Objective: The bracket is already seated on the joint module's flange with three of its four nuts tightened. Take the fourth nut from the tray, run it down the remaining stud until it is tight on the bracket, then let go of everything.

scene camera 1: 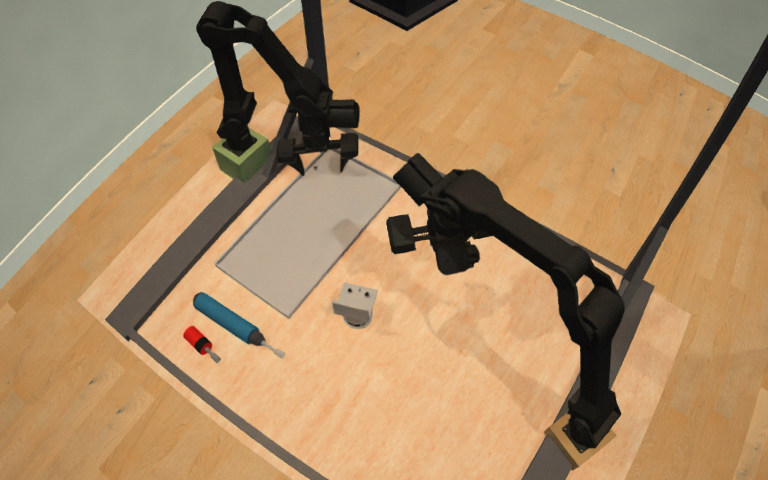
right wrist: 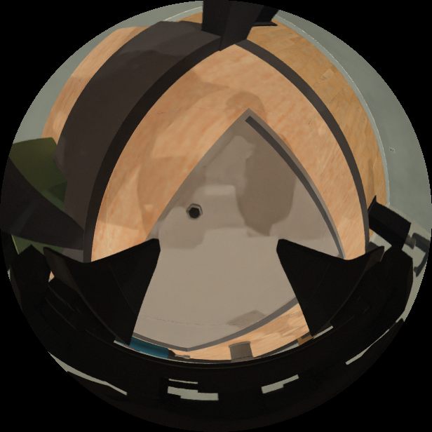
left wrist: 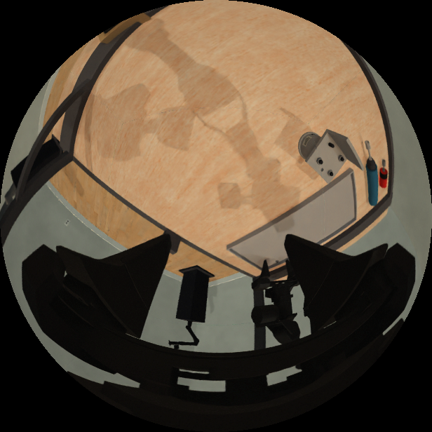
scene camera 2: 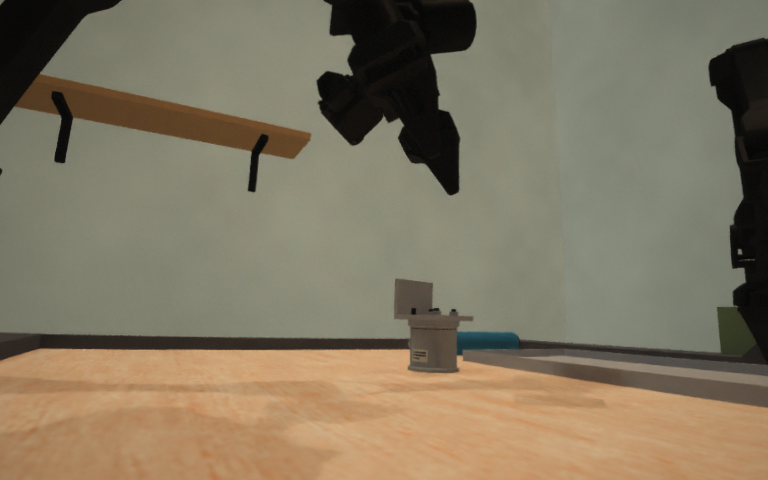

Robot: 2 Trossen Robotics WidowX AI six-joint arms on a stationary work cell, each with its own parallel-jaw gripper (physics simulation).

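Places are measured from the left arm's base along level axes (x ahead, y left, z up), in metres.
Where they show: left gripper, fingertip midpoint: (scene camera 2: 445, 177); right gripper, fingertip midpoint: (scene camera 1: 322, 172); left arm's base, origin of the base link: (scene camera 1: 583, 431); right arm's base, origin of the base link: (scene camera 1: 239, 143).
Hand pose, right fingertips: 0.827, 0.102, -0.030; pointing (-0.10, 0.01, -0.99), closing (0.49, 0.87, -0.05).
Note:
Each offset is from my right fingertips to the top centre of the thing, as dx, dy, dz.
The loose hex nut @[+0.029, +0.004, -0.006] (scene camera 1: 315, 167) (right wrist: 194, 211) lies flat on the grey tray @[-0.109, +0.093, +0.001] (scene camera 1: 249, 232) (scene camera 2: 623, 376) (right wrist: 235, 165), near one long edge. My right gripper (scene camera 1: 321, 172) (right wrist: 219, 246) is open and empty, low over that end of the tray; the nut lies ahead of its fingertips, nearer the left finger in the right wrist view. My left gripper (scene camera 2: 402, 166) (left wrist: 229, 240) is open and empty, high above the table. The grey bracket (scene camera 1: 359, 294) (scene camera 2: 413, 298) (left wrist: 326, 154) sits on the upright joint module @[-0.359, +0.116, +0.059] (scene camera 1: 357, 322) (scene camera 2: 433, 348). Three nuts and a dark stud (left wrist: 331, 145) show on it.
A blue driver @[-0.259, +0.347, +0.026] (scene camera 1: 226, 318) (left wrist: 372, 185) and a smaller red driver @[-0.261, +0.432, +0.019] (scene camera 1: 196, 339) (left wrist: 383, 177) lie on the table beyond the tray's lower left end in scene camera 1. A dark frame (scene camera 1: 186, 260) borders the table. A green block @[+0.140, +0.147, +0.073] (scene camera 1: 242, 158) is under the right arm's base.

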